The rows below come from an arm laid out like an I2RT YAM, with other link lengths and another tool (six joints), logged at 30 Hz.
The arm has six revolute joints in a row. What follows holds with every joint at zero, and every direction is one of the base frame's.
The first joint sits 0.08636 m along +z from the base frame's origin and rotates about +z.
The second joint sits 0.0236 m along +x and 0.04 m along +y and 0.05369 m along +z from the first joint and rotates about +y.
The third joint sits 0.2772 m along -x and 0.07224 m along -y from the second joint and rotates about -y.
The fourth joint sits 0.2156 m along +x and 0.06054 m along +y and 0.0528 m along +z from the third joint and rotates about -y.
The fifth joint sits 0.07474 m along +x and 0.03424 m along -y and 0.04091 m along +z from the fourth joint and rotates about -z.
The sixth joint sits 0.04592 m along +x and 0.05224 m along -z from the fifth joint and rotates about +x.
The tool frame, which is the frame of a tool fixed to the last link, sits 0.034 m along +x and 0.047 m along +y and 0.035 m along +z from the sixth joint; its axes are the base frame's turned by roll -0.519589, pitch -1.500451 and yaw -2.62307 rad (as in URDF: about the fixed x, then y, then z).
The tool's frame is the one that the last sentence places.
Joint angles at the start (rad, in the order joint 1, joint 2, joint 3, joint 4, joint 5, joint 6): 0.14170 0.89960 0.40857 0.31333 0.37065 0.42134
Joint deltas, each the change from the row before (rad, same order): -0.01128 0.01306 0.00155 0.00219 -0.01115 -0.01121; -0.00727 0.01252 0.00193 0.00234 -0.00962 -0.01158; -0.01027 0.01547 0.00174 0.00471 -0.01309 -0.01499; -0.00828 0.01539 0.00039 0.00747 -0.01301 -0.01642; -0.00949 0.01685 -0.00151 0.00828 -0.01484 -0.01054; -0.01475 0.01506 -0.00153 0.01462 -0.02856 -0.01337; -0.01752 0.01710 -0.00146 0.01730 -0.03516 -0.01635; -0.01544 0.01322 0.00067 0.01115 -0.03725 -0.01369
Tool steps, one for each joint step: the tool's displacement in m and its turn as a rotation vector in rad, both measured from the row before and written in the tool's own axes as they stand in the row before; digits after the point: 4 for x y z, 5 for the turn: -0.0016 0.0008 0.0028 -0.00328 -0.00852 -0.01285; -0.0017 0.0001 0.0025 -0.00044 -0.00849 -0.01320; -0.0020 0.0003 0.0031 -0.00005 -0.00961 -0.01614; -0.0023 -0.0001 0.0028 0.00249 -0.00900 -0.01712; -0.0028 0.0005 0.0031 0.00191 -0.01157 -0.01164; -0.0015 0.0003 0.0025 0.01271 -0.00795 -0.01006; -0.0016 0.0003 0.0027 0.01681 -0.00862 -0.01191; -0.0011 -0.0001 0.0019 0.02069 -0.00972 -0.00939
